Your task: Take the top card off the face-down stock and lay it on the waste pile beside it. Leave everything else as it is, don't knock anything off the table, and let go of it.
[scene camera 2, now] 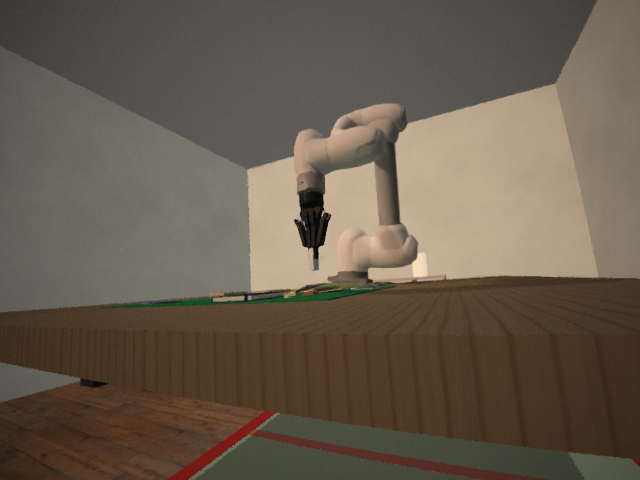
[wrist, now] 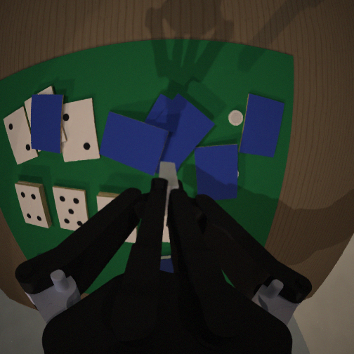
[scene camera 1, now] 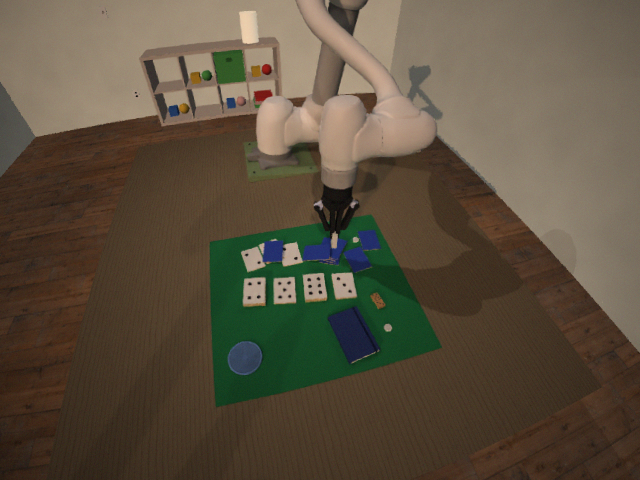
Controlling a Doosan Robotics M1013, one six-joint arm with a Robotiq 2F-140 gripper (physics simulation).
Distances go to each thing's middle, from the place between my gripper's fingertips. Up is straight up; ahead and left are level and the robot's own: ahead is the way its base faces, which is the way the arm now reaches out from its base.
Scene:
Now: the green mat [scene camera 1: 299, 348] 90 mm ahead of my hand, 110 mm to the right of it and 80 mm below it. From my hand the other things lie so: round blue coaster [scene camera 1: 244, 358] 220 mm ahead, 350 mm to the right, 60 mm below; dark blue book [scene camera 1: 354, 336] 260 mm ahead, 60 mm to the right, 60 mm below.

